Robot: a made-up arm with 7 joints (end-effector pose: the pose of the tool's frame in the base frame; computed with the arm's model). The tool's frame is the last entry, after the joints.
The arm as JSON. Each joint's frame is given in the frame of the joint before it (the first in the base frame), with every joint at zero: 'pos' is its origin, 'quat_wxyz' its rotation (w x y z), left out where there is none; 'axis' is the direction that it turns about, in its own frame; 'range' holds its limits. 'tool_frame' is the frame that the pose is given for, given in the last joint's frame.
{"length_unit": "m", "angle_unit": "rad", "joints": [
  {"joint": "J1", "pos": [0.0, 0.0, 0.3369], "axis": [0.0, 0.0, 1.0], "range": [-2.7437, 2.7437]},
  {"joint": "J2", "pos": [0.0, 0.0, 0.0], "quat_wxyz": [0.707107, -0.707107, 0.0, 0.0], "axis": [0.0, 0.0, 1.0], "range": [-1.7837, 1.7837]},
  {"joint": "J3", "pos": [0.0, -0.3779, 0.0], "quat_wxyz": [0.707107, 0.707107, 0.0, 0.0], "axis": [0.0, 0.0, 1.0], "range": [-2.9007, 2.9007]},
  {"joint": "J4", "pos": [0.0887, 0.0, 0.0], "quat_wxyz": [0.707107, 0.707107, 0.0, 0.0], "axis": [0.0, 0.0, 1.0], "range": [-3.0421, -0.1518]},
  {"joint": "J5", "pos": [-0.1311, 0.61, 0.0], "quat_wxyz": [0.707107, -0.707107, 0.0, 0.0], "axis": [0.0, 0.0, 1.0], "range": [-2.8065, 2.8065]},
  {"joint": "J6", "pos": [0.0, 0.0, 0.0], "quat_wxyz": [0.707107, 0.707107, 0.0, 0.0], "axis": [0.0, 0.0, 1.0], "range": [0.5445, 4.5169]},
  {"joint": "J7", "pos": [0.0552, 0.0, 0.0], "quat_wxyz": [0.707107, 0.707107, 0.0, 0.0], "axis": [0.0, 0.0, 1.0], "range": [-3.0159, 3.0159]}
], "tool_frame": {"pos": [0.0, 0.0, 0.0]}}
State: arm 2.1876 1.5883 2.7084 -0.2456 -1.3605 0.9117 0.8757
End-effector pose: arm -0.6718 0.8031 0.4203 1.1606 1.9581 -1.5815
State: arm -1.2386 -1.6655 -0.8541 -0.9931 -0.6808 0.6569 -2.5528
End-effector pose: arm -0.7011 0.6477 0.6155 2.0976 0.0304 0.4613
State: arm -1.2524 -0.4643 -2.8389 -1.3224 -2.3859 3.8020 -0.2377
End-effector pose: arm -0.4536 0.6921 0.6254 2.0730 -1.4795 -1.3597
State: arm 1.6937 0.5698 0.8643 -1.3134 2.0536 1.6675 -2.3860
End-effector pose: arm -0.6163 0.6769 0.6556 0.3793 -0.5848 0.1462
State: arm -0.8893 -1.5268 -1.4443 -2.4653 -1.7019 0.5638 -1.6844
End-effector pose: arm -0.4409 -0.4042 0.3646 -2.1656 0.0237 0.2144
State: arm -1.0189 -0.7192 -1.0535 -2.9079 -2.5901 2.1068 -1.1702
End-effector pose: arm -0.0950 -0.4039 0.2796 1.9292 1.1670 -1.7235
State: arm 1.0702 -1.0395 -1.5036 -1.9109 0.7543 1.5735 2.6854
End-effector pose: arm 0.5615 -0.5527 0.5225 -0.1169 1.7260 2.0995
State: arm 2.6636 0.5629 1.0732 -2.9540 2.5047 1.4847 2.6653
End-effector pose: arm -0.1435 -0.2689 0.0386 0.7072 -1.1445 0.9275
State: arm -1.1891 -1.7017 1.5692 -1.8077 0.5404 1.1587 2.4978
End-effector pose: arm 0.5806 0.5862 0.2835 0.5496 -2.1540 1.2794
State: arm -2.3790 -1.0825 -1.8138 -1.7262 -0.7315 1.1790 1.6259
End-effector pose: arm -0.1916 0.8320 0.3462 2.2058 0.8744 -0.0907
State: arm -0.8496 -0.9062 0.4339 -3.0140 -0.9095 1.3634 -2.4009
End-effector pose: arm 0.3362 -0.2060 0.3881 -1.1535 -1.5986 1.5677
